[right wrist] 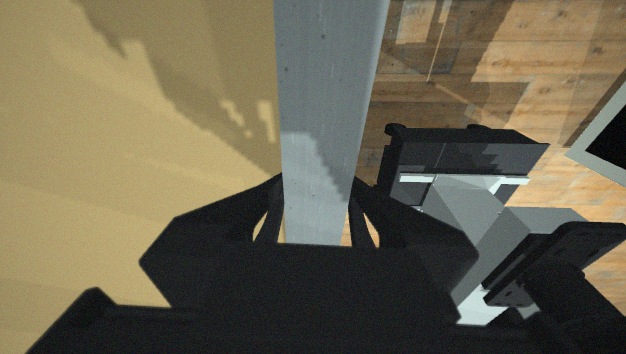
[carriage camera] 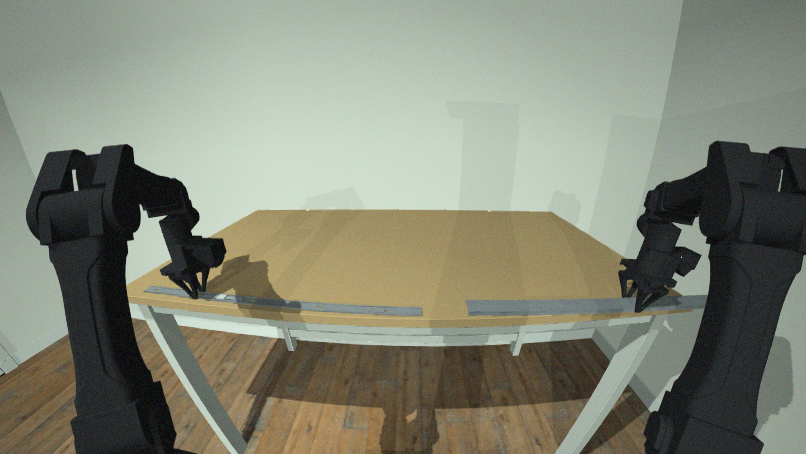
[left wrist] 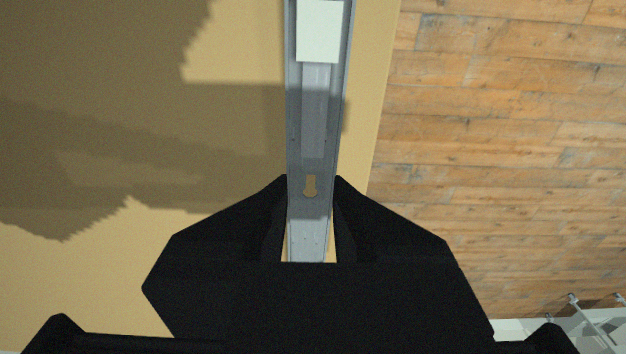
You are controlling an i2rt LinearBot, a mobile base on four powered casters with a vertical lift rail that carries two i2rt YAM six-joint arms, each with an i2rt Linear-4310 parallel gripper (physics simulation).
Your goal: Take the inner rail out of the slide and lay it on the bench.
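Frame: origin at the left arm's base, x down, y left, z ahead, level; centimetres.
Seen in the pictures: left gripper, between the fingertips: (carriage camera: 199, 295) (left wrist: 310, 184); right gripper, between the fingertips: (right wrist: 317, 182) (carriage camera: 630, 306); right arm's base, origin of its link: (right wrist: 539, 269).
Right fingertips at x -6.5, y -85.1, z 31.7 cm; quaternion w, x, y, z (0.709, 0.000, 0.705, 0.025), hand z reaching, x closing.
Offsets run from my right fingertips to a thing's top centre. "spot": to the spot under its first point. Level surfaces: height alone.
The inner rail (carriage camera: 349, 308) (left wrist: 315, 115), a long thin grey channel with a keyhole slot and a white piece {spot: dx -0.5, dy +97.4, dz +2.1 cm} (carriage camera: 221, 296) (left wrist: 319, 31), runs along the front edge of the bench {dx +0.0 cm} (carriage camera: 366, 253) at the left. The slide's wider grey outer rail (carriage camera: 535, 306) (right wrist: 325, 75) runs along the same edge at the right. A gap with bench top showing separates their facing ends. My left gripper (carriage camera: 198, 292) (left wrist: 310, 184) is shut on the inner rail near its left end. My right gripper (carriage camera: 632, 302) (right wrist: 317, 182) is shut on the outer rail. Any small height above the bench is unclear.
The outer rail's right end reaches past the bench's right corner, behind the right arm. The robot's dark base (right wrist: 465, 155) shows below the bench edge in the right wrist view. White bench legs {spot: dx +35.4, dy +125.8, dz +2.2 cm} (carriage camera: 186, 377) stand on the wooden floor, and a wall rises behind the bench.
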